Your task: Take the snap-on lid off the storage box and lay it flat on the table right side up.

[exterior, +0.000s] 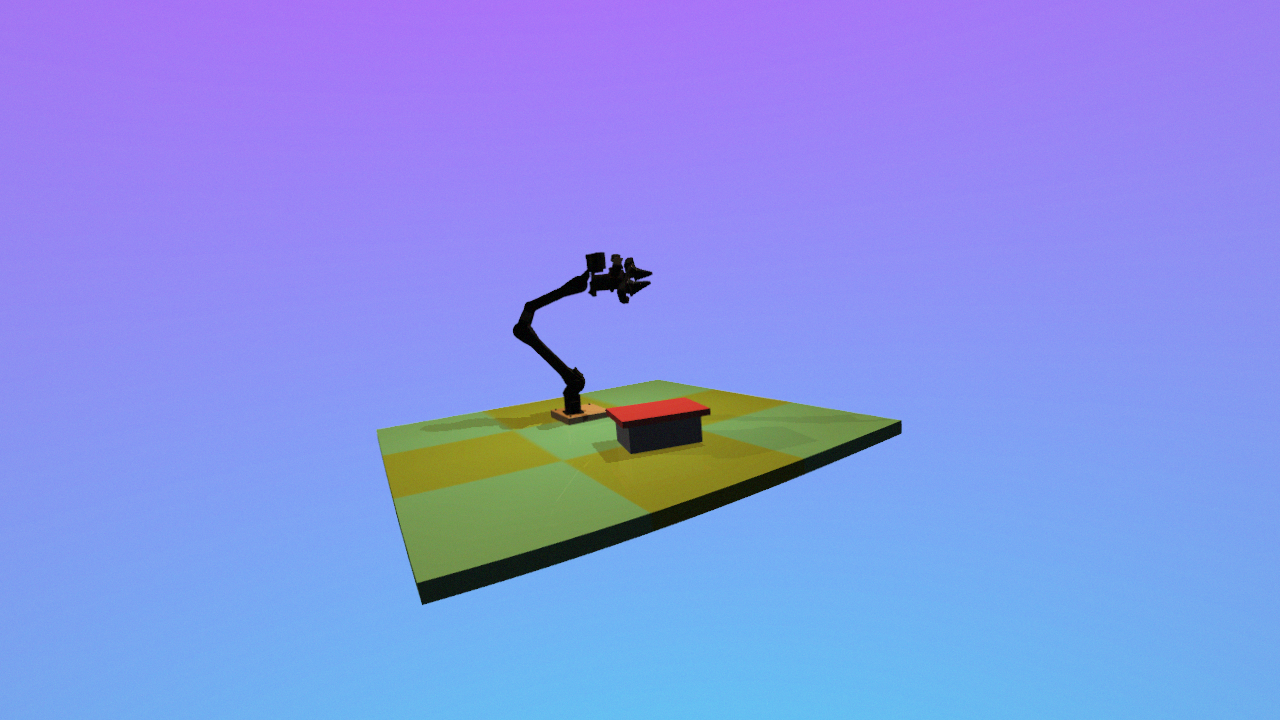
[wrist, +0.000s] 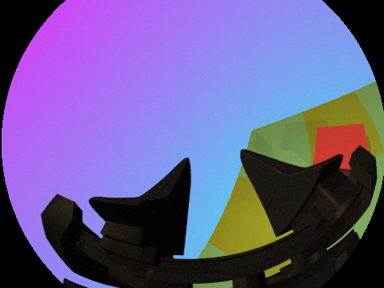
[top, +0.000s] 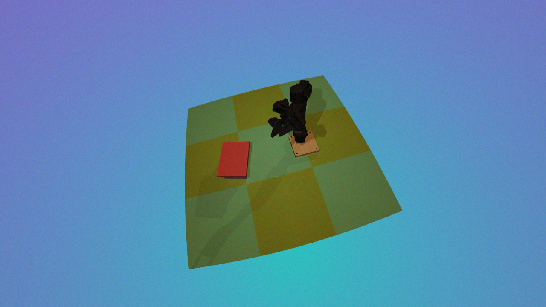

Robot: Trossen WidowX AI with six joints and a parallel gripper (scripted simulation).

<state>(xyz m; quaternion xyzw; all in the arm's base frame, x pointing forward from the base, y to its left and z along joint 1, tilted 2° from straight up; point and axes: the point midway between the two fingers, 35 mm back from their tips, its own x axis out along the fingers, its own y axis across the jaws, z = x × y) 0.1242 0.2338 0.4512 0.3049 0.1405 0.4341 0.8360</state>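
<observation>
Now: gripper tip 38 cm above the red lid, 29 cm short of it and 14 cm to the left of it. Round my gripper tip: storage box (42 cm below, 29 cm ahead, 14 cm to the right).
</observation>
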